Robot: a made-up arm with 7 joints. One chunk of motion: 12 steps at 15 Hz.
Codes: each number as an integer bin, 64 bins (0 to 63) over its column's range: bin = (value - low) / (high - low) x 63, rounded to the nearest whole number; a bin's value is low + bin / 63 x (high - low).
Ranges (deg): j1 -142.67..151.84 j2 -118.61..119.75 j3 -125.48..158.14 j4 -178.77..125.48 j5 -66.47..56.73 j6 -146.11..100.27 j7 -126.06..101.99
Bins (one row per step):
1: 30 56 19 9 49 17 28
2: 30 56 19 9 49 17 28
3: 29 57 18 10 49 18 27
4: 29 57 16 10 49 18 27
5: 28 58 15 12 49 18 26
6: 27 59 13 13 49 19 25
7: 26 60 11 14 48 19 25
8: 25 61 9 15 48 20 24
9: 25 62 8 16 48 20 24
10: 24 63 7 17 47 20 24
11: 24 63 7 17 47 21 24
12: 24 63 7 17 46 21 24
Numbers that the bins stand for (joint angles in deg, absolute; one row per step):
1: -2.43 93.27 -39.94 -135.31 29.35 -79.63 -24.70
2: -2.43 93.27 -39.94 -135.31 29.35 -79.63 -24.70
3: -7.10 97.05 -44.45 -130.48 29.35 -75.72 -28.32
4: -7.10 97.05 -53.45 -130.48 29.35 -75.72 -28.32
5: -11.78 100.83 -57.95 -120.82 29.35 -75.72 -31.94
6: -16.45 104.62 -66.96 -115.99 29.35 -71.80 -35.56
7: -21.13 108.40 -75.96 -111.16 27.40 -71.80 -35.56
8: -25.80 112.18 -84.96 -106.33 27.40 -67.89 -39.18
9: -25.80 115.97 -89.46 -101.50 27.40 -67.89 -39.18
10: -30.48 119.75 -93.97 -96.67 25.44 -67.89 -39.18
11: -30.48 119.75 -93.97 -96.67 25.44 -63.98 -39.18
12: -30.48 119.75 -93.97 -96.67 23.49 -63.98 -39.18

